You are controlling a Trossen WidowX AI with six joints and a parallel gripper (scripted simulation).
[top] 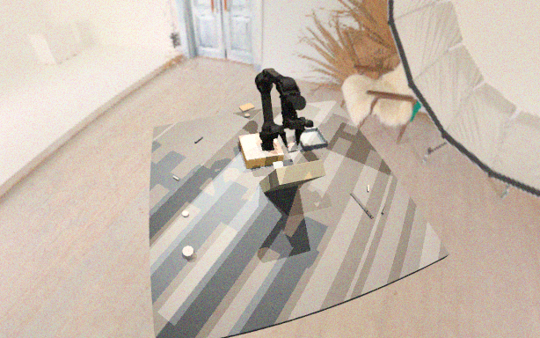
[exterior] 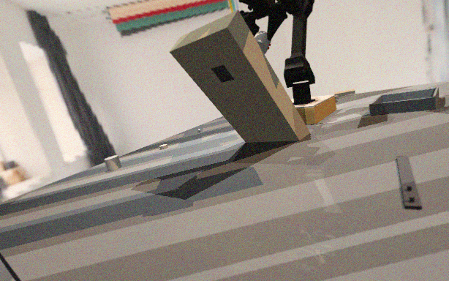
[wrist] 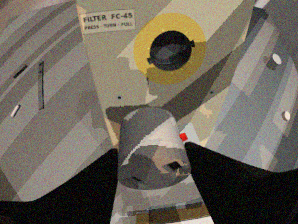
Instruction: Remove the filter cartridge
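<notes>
The tray lies 320 mm behind my gripper tip, 230 mm to the left of it and 260 mm below it. From my gripper tip the other things lie so: tan service panel (70 mm ahead, 30 mm to the right, 110 mm below); then grey filter cartridge (right at my gripper tip).
</notes>
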